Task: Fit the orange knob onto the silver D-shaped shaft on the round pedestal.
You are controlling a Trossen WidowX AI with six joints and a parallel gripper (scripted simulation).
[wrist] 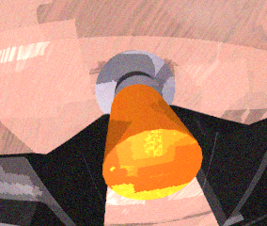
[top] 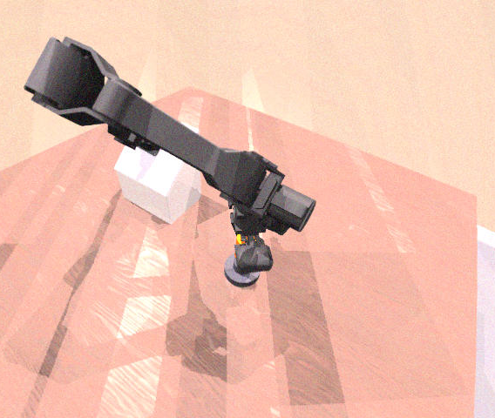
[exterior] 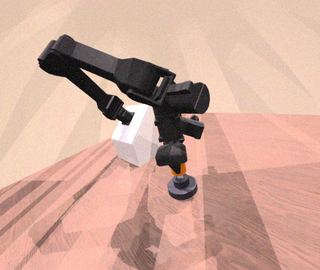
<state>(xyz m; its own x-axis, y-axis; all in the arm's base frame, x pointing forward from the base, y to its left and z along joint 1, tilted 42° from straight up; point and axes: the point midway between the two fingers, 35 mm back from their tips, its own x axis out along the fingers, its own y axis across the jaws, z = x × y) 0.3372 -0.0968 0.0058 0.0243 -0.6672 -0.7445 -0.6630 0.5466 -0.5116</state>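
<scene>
The orange knob is 3 cm above my gripper tip. The rest, counted from my gripper tip: round pedestal (4 cm below).
</scene>
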